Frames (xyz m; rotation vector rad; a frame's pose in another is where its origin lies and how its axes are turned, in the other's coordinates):
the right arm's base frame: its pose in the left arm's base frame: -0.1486 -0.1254 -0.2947 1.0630 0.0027 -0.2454
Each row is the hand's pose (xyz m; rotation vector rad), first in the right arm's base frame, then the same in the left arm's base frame.
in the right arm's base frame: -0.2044 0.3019 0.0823 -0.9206 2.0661 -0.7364
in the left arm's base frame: -0.2963 -0.0167 0.0310 -0.0618 2.1532 0.2920
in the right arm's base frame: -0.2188 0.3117 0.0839 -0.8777 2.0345 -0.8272
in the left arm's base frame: -0.3086 -0.0107 0.0419 -0.0240 2.1796 0.2020
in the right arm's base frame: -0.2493 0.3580 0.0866 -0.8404 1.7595 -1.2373
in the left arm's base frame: -0.3292 0.0144 0.0869 0.0012 2.1773 -0.2796
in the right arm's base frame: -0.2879 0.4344 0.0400 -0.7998 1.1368 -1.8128
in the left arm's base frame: -0.3460 0.0976 0.1348 -0.0255 1.9686 -1.0879
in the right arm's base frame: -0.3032 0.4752 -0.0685 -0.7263 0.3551 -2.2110
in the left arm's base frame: -0.3402 0.2133 0.1188 -0.0885 1.5166 -1.8351
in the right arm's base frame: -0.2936 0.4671 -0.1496 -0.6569 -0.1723 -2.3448
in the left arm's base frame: -0.3231 0.2778 0.0710 -0.1357 1.1308 -2.2242
